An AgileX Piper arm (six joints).
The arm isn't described. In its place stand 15 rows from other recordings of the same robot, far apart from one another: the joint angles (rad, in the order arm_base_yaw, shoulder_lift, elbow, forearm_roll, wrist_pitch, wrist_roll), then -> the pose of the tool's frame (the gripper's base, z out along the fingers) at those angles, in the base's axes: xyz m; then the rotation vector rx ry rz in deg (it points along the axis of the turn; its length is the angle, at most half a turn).
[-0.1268, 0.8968, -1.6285, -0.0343, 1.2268, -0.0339] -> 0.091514 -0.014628 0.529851 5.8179 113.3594 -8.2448
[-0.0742, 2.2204, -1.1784, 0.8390, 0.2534, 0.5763] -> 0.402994 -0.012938 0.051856 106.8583 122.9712 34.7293
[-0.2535, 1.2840, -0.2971, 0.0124, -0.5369, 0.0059] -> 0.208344 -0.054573 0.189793 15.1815 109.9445 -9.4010
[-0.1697, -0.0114, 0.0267, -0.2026, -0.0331, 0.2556] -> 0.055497 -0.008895 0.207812 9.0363 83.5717 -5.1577
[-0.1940, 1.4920, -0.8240, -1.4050, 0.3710, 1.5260] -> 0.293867 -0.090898 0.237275 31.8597 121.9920 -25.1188
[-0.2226, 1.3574, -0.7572, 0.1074, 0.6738, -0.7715] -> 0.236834 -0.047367 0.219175 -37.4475 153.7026 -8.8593
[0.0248, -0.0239, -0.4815, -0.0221, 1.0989, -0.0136] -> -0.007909 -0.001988 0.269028 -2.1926 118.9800 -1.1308
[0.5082, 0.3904, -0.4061, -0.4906, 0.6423, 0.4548] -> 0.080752 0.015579 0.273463 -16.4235 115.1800 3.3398
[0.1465, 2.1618, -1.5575, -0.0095, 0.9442, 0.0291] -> 0.423715 0.061814 0.140682 -10.6373 173.3841 0.1426
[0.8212, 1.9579, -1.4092, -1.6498, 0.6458, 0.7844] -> 0.342256 0.287553 0.249465 -66.2866 89.7355 -38.5999
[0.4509, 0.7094, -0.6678, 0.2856, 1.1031, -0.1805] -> 0.084447 0.066312 0.293657 -42.3852 144.9017 27.0710
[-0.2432, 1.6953, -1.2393, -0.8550, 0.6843, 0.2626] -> 0.346102 -0.130594 0.267903 -2.4534 143.3943 -52.3698
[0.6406, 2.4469, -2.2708, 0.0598, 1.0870, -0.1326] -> 0.420768 0.319678 0.189895 -58.4834 147.2843 12.4538
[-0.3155, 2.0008, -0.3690, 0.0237, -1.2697, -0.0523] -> 0.255018 -0.085405 0.088805 15.2138 105.1561 -15.6109
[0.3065, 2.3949, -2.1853, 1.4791, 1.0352, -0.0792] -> 0.482047 0.234292 0.264892 12.8894 128.9020 111.6594
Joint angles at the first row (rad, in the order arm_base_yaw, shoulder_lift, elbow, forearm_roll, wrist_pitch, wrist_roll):
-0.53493, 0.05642, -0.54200, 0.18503, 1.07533, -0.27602
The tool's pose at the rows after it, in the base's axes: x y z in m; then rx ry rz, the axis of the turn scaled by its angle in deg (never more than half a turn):
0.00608 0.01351 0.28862 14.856 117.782 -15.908
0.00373 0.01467 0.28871 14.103 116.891 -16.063
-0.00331 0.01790 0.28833 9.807 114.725 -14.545
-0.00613 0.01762 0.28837 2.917 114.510 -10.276
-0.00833 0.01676 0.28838 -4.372 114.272 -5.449
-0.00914 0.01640 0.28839 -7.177 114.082 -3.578
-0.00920 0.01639 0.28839 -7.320 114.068 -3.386
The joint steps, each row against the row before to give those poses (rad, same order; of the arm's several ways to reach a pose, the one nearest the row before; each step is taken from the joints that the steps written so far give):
-0.00002, 0.00003, 0.00225, 0.00001, -0.00092, -0.00001
0.00935, -0.01558, 0.00001, -0.00184, -0.00203, -0.00003
0.06518, -0.04213, 0.00086, 0.00026, -0.00209, -0.00002
0.11922, -0.00481, -0.00002, -0.00004, -0.00110, 0.00004
0.12839, -0.00001, 0.00000, 0.00088, 0.00000, 0.00104
0.04912, 0.00000, 0.00000, 0.00088, 0.00001, 0.00002
0.00359, -0.00001, 0.00001, 0.00028, 0.00002, 0.00110

